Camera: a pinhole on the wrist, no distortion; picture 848 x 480 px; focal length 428.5 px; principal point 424.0 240.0 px. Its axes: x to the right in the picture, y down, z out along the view. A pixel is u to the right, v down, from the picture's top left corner.
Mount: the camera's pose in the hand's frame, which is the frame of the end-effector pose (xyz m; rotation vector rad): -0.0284 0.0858 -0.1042 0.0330 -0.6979 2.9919
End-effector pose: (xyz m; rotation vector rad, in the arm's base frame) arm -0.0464 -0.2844 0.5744 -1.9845 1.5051 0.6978
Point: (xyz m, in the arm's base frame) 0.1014 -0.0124 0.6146
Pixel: 593 435
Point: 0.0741 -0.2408 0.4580
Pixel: 250 362
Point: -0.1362 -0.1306 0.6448
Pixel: 807 173
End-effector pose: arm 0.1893 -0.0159 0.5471 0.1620 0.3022 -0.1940
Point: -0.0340 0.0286 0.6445
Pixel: outside the picture
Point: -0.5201 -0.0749 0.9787
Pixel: outside the picture
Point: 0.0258 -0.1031 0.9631
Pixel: 642 193
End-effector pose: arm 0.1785 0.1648 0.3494 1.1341 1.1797 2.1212
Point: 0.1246 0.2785 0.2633
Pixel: outside the picture
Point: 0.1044 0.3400 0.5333
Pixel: outside the picture
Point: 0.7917 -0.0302 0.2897
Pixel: outside the picture
